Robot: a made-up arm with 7 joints.
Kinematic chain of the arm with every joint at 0, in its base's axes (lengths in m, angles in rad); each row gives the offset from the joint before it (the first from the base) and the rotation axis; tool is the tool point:
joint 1: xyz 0 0 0.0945 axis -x
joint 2: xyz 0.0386 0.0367 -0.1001 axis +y
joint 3: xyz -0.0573 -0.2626 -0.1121 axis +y
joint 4: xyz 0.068 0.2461 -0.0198 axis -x
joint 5: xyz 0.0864 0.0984 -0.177 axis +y
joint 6: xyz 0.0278 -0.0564 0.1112 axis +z
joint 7: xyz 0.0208 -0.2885 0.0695 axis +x
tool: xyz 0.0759 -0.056 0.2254
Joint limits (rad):
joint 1: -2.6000..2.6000
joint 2: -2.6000..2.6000
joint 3: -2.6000..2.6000
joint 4: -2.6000..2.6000
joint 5: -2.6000..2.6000
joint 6: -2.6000..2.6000
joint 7: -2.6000..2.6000
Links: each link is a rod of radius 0.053 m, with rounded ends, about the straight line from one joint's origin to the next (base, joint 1, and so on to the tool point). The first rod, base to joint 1, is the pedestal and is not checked.
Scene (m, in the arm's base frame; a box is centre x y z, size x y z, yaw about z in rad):
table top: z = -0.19
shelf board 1: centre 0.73 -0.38 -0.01 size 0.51 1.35 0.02 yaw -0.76
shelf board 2: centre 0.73 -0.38 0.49 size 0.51 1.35 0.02 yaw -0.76
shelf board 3: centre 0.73 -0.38 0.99 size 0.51 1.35 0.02 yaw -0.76
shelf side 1: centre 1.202 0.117 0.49 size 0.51 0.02 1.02 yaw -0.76
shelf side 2: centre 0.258 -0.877 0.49 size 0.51 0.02 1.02 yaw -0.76
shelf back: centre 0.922 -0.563 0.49 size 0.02 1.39 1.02 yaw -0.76
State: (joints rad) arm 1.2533 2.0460 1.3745 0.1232 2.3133 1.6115 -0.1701
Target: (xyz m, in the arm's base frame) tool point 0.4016 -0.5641 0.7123
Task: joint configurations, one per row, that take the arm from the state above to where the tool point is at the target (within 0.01 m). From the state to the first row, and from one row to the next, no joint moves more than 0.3 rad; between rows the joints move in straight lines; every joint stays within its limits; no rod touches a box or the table.
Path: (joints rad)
1: 1.4922 1.8061 1.0814 0.2874 2.1167 1.5210 -0.3386
2: 1.7311 1.5663 0.7883 0.4516 1.9201 1.4306 -0.5071
3: 1.9700 1.3264 0.4952 0.6158 1.7235 1.3401 -0.6756
4: 2.2089 1.0866 0.2022 0.7800 1.5269 1.2497 -0.8442
5: 2.4478 0.8467 -0.0909 0.9442 1.3303 1.1592 -1.0127
6: 2.3486 0.7006 -0.0756 0.8756 1.3838 1.1916 -0.7656
7: 2.2495 0.5544 -0.0603 0.8071 1.4372 1.2240 -0.5185
8: 2.1503 0.4083 -0.0450 0.7385 1.4907 1.2564 -0.2715
9: 2.0511 0.2621 -0.0297 0.6699 1.5442 1.2888 -0.0244

